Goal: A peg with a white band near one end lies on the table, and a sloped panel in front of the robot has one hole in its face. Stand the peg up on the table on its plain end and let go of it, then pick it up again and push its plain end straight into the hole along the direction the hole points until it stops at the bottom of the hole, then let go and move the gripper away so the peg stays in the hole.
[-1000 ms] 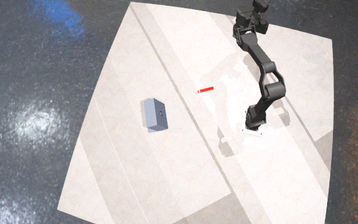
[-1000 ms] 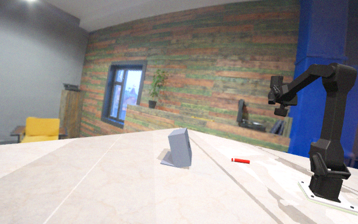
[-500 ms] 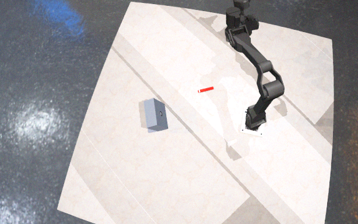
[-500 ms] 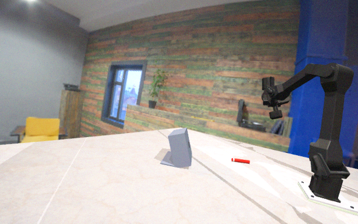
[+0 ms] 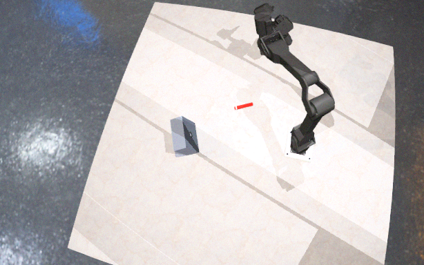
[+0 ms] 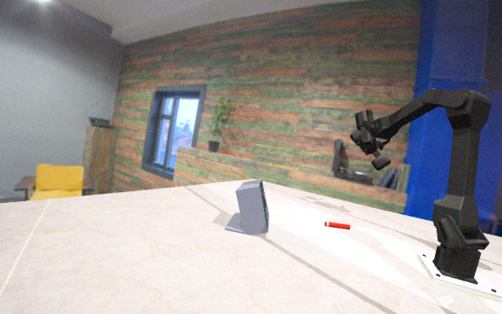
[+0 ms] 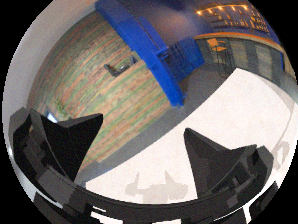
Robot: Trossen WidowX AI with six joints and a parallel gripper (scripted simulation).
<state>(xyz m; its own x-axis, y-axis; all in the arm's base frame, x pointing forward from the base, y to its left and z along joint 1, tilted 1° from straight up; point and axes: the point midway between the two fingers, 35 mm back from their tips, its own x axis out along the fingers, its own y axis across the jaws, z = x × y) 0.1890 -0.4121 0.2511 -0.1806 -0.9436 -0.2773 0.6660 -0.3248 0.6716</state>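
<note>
The red peg is 9 cm ahead of my gripper tip, 32 cm to the left of it and 25 cm below it. Also, from my gripper tip: grey sloped panel: 28 cm ahead, 51 cm to the left, 20 cm below; panel foot: 30 cm ahead, 52 cm to the left, 26 cm below.
</note>
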